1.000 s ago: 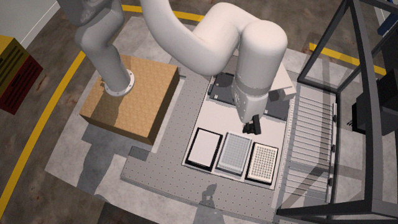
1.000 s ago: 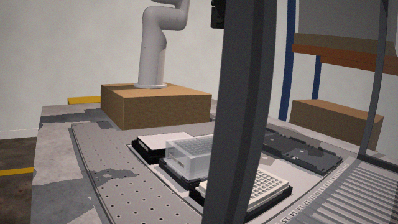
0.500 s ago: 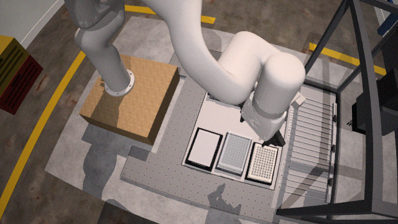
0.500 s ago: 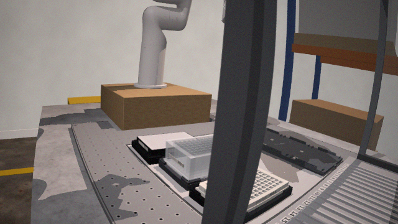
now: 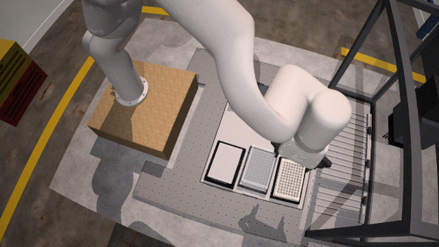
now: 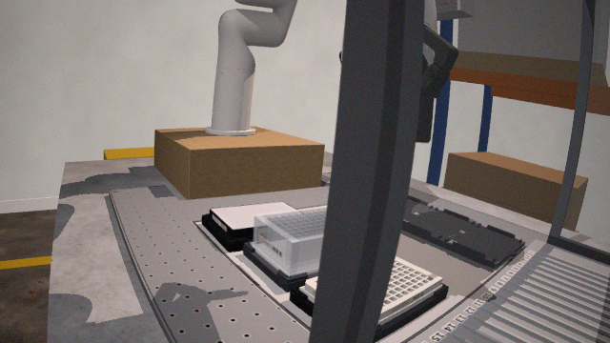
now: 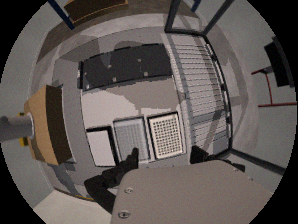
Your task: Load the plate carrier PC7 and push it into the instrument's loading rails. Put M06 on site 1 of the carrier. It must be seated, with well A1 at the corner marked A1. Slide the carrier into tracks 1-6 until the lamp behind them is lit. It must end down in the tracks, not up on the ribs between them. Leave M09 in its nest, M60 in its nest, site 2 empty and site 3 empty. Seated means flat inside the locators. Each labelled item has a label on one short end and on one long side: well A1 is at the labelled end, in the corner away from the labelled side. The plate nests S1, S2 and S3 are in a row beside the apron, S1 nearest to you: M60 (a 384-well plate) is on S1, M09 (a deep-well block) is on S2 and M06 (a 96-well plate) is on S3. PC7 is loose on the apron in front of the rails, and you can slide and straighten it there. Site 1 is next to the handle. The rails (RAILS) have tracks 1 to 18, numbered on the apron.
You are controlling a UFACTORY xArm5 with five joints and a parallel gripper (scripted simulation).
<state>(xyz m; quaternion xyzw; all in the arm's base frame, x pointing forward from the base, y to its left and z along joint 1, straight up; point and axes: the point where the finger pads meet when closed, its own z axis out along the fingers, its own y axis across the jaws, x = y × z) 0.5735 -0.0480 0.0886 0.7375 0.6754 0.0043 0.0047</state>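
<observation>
My gripper is now 40 mm short of the white 96-well plate M06, 10 mm to the left of it and 150 mm above it. From my hand the other things lie so: plate nest S3: 40 mm ahead, 10 mm to the right, 170 mm below; carrier PC7: 90 mm behind, 240 mm to the left, 160 mm below.
</observation>
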